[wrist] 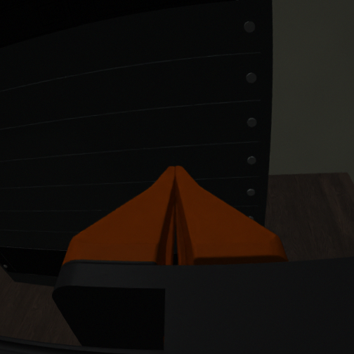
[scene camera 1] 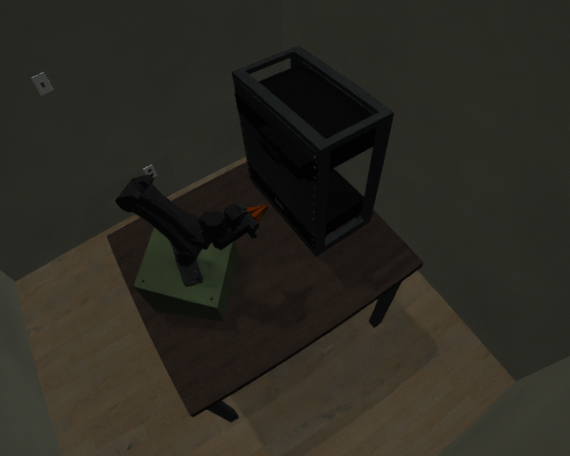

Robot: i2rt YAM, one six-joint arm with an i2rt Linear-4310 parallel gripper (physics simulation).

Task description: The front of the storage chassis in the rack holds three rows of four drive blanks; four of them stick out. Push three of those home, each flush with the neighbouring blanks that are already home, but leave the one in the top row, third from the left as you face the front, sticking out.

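Pixels of known places: gripper, between the fingertips: (scene camera 1: 267,206); arm's base, origin of its link: (scene camera 1: 185,259).
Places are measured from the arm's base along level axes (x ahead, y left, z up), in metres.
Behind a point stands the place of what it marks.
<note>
My gripper (scene camera 1: 267,206) {x 0.314, y -0.065, z 0.202 m} (wrist: 174,177) is shut with its two orange fingertips together and nothing between them. It is in front of the rack, apart from it in the scene view. The rack (scene camera 1: 323,195) {x 0.491, y -0.108, z 0.203 m} stands on the table; in the wrist view dark flat panels (wrist: 125,120) with thin seams fill its front behind the fingertips. Dark shapes jut from the upper part of the rack's front in the scene view, but single drive blanks cannot be made out there. No drive blank can be told apart in the wrist view.
The rack's front edge with a column of round screws (wrist: 251,122) is right of the fingertips. The arm stands on a green box (scene camera 1: 165,272) {x -0.083, y -0.028, z 0.017 m} at the left of the dark wooden table (scene camera 1: 280,300) {x 0.265, y -0.216, z -0.184 m}. Walls rise behind the rack.
</note>
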